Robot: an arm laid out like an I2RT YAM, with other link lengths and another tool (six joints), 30 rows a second.
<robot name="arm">
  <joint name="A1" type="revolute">
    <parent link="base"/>
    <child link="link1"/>
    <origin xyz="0 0 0.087" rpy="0 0 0"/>
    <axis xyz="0 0 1"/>
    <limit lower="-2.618" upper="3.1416"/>
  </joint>
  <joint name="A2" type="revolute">
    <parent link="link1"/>
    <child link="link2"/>
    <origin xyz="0.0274 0.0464 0.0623" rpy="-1.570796 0 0"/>
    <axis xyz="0 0 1"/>
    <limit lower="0" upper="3.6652"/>
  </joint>
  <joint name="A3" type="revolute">
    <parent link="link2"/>
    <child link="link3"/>
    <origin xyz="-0.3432 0 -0.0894" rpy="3.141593 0 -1.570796"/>
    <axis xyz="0 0 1"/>
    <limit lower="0" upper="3.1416"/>
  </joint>
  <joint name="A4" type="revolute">
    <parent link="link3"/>
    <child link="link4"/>
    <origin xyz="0.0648 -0.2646 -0.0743" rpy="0 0 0"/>
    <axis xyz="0 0 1"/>
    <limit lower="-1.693" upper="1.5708"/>
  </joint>
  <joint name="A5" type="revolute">
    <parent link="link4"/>
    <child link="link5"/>
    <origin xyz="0.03 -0.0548 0.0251" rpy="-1.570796 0 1.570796"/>
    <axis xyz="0 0 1"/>
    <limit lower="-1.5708" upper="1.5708"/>
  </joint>
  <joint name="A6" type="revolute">
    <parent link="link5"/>
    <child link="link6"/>
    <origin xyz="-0.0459 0 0.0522" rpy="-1.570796 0 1.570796"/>
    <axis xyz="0 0 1"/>
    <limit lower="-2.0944" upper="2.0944"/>
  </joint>
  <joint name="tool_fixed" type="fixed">
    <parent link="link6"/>
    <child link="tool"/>
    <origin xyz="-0.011 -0.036 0.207" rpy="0 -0.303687 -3.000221"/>
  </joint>
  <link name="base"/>
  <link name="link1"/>
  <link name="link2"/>
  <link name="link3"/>
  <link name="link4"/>
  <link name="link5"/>
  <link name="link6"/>
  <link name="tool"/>
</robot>
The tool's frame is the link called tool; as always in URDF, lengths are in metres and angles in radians.
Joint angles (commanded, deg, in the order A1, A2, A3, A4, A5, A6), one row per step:
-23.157 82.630 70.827 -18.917 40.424 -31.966
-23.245 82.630 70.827 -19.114 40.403 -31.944
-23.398 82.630 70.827 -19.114 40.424 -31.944
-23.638 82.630 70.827 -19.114 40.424 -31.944
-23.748 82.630 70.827 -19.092 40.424 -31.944
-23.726 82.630 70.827 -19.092 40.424 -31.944
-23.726 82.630 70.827 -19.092 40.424 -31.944
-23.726 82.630 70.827 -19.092 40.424 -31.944
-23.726 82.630 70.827 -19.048 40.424 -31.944
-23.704 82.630 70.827 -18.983 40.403 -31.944
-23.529 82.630 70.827 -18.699 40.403 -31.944
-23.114 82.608 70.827 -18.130 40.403 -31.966
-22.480 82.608 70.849 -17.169 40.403 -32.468
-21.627 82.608 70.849 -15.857 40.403 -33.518
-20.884 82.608 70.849 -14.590 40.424 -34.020
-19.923 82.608 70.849 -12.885 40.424 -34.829
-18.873 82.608 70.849 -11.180 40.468 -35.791
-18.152 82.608 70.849 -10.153 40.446 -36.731
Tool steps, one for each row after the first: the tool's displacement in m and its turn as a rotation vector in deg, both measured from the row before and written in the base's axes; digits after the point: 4 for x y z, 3 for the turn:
-0.0009 -0.0002 -0.0006 0.095 0.158 -0.079
-0.0010 -0.0009 0.0000 -0.010 0.004 -0.171
-0.0014 -0.0013 0.0000 0.000 0.000 -0.240
-0.0006 -0.0006 0.0001 -0.009 -0.020 -0.110
0.0001 0.0001 0.0000 0.000 0.000 0.022
0.0000 0.0000 0.0000 0.000 0.000 0.000
0.0000 0.0000 0.0000 0.000 0.000 0.000
0.0001 0.0000 0.0001 -0.018 -0.040 0.000
0.0004 0.0001 0.0002 -0.016 -0.064 0.040
0.0017 0.0007 0.0009 -0.114 -0.260 0.175
0.0038 0.0018 0.0019 -0.242 -0.524 0.423
0.0060 0.0025 0.0034 -0.562 -0.477 0.822
0.0079 0.0034 0.0047 -0.890 -0.321 1.232
0.0071 0.0031 0.0044 -0.668 -0.751 0.898
0.0092 0.0042 0.0060 -0.933 -0.913 1.226
0.0093 0.0049 0.0063 -1.008 -0.791 1.305
0.0061 0.0037 0.0040 -0.751 -0.188 1.014

